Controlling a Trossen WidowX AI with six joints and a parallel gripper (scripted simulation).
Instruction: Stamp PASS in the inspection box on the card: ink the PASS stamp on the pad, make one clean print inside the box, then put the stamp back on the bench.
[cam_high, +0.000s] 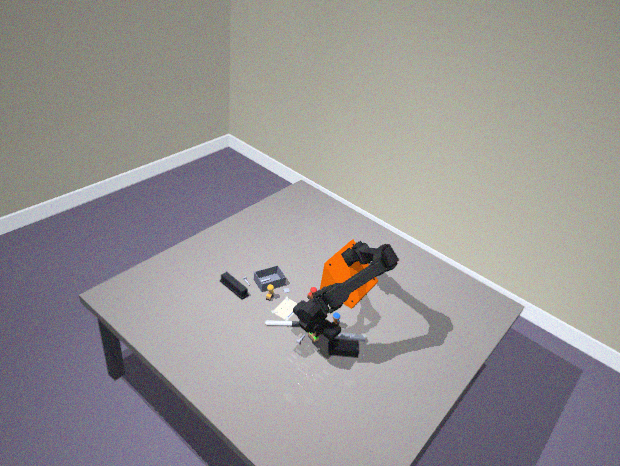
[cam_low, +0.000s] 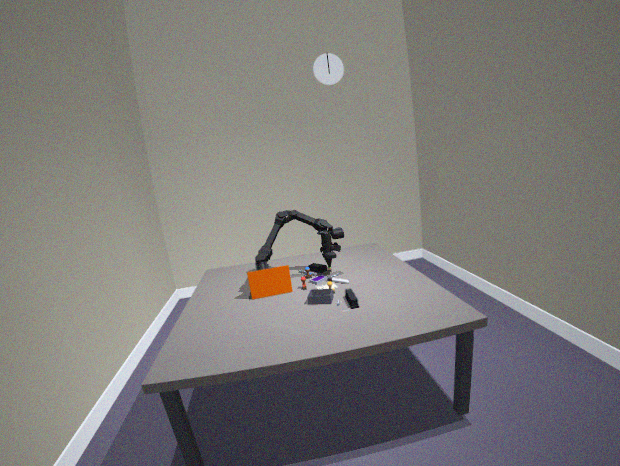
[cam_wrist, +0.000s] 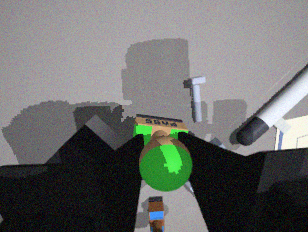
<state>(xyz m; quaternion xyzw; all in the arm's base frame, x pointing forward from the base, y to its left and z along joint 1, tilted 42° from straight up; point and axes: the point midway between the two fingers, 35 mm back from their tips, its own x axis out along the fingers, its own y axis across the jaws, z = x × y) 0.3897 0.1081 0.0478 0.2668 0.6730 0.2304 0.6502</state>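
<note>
Now: gripper tip 9 cm past the purple ink pad, 7 cm to the left of it and 5 cm above it. From my gripper tip the other things lie so: green-knobbed PASS stamp: right at my gripper tip; black box: 11 cm to the left, 5 cm behind, 3 cm below; white marker: 13 cm to the right, 4 cm below, 1 cm behind.
</note>
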